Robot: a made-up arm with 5 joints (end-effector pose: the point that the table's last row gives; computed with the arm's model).
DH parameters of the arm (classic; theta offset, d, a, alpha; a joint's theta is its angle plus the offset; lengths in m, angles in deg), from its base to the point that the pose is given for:
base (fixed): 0 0.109 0 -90
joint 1: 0 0.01 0.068 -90
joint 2: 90 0.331 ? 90
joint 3: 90 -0.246 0.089 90
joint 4: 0 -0.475 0.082 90
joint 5: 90 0.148 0.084 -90
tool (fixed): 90 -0.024 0 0
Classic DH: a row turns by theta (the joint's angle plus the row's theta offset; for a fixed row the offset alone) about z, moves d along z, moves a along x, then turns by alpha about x.
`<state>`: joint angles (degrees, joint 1 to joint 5).
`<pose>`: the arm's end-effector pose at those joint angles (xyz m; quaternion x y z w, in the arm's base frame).
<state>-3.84 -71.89 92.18 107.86 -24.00</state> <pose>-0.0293 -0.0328 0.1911 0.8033 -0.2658 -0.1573 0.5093</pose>
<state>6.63 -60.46 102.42 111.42 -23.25</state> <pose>0.0595 -0.0523 0.2076 0.7336 -0.2691 -0.3684 0.5037</pose>
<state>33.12 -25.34 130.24 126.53 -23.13</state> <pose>0.1492 -0.2496 0.0850 0.3276 -0.3304 -0.8050 0.3681</pose>
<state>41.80 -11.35 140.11 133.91 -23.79</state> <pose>0.0742 -0.3387 0.0524 0.1296 -0.3684 -0.8764 0.2818</pose>
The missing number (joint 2, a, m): 0.098
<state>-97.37 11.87 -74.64 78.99 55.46</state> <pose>0.8092 -0.1550 -0.0086 0.5561 0.6155 0.5240 0.1932</pose>
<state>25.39 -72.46 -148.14 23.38 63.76</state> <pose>0.2462 -0.5097 -0.4637 0.6652 0.7264 -0.0993 0.1413</pose>
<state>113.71 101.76 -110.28 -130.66 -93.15</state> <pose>-0.7677 0.3092 0.4713 0.8379 0.3972 0.3293 0.1780</pose>
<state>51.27 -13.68 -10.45 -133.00 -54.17</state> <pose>-0.3930 0.3007 0.1471 -0.1418 0.8940 -0.4229 0.0433</pose>
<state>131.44 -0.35 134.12 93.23 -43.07</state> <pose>0.1099 -0.2242 0.0274 -0.1897 -0.1917 -0.8406 0.4698</pose>
